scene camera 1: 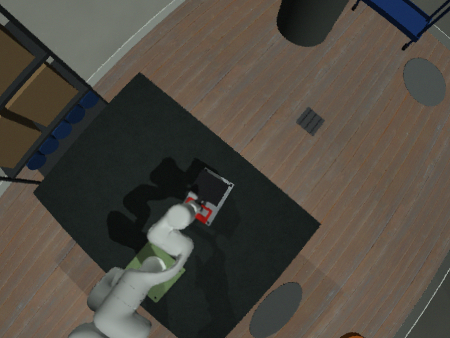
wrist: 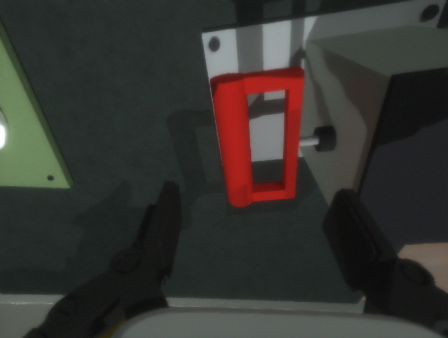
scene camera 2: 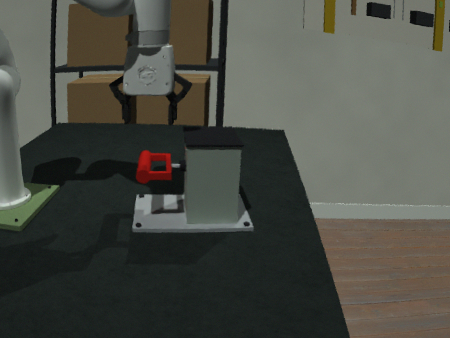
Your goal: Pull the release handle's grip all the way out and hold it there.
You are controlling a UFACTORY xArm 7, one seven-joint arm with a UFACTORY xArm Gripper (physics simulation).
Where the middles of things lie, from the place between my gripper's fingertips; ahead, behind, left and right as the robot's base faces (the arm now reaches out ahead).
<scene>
I see my gripper 9 cm short of the base plate (scene camera 2: 153, 213), 1 cm to the left of it and 19 cm above it.
</scene>
